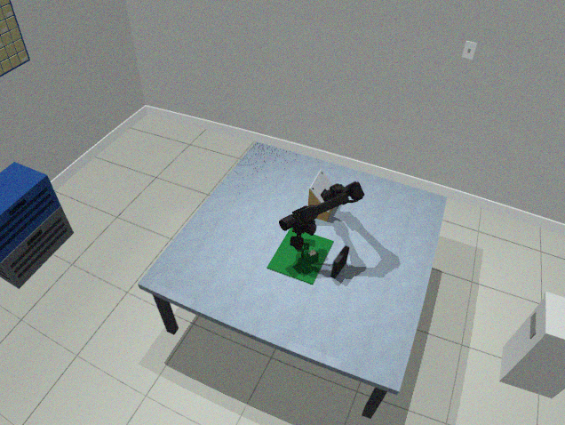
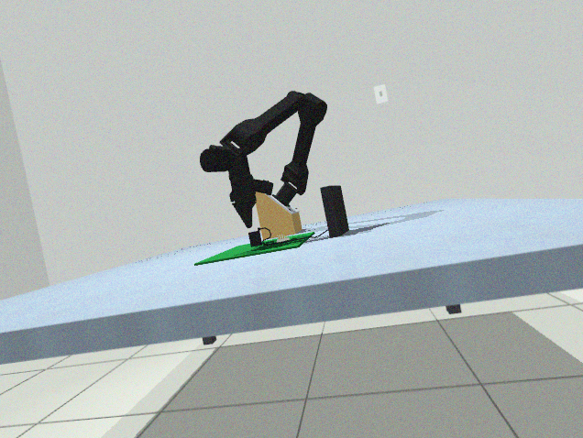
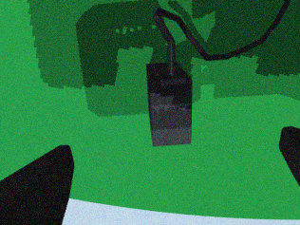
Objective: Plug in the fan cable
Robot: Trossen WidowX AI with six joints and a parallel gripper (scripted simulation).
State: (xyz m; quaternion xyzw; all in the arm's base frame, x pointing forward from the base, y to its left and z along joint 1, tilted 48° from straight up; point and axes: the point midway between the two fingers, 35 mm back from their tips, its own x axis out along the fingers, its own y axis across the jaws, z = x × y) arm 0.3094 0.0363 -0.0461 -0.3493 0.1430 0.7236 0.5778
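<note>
Right now my gripper tip is 1 cm to the right of the black fan plug and 3 cm above it. The rest, counted from my gripper tip: black fan (2 cm ahead, 23 cm to the left); then green board (2 cm ahead, 3 cm to the left, 7 cm below); then white four-pin header (1 cm behind, 8 cm to the left, 6 cm below).
</note>
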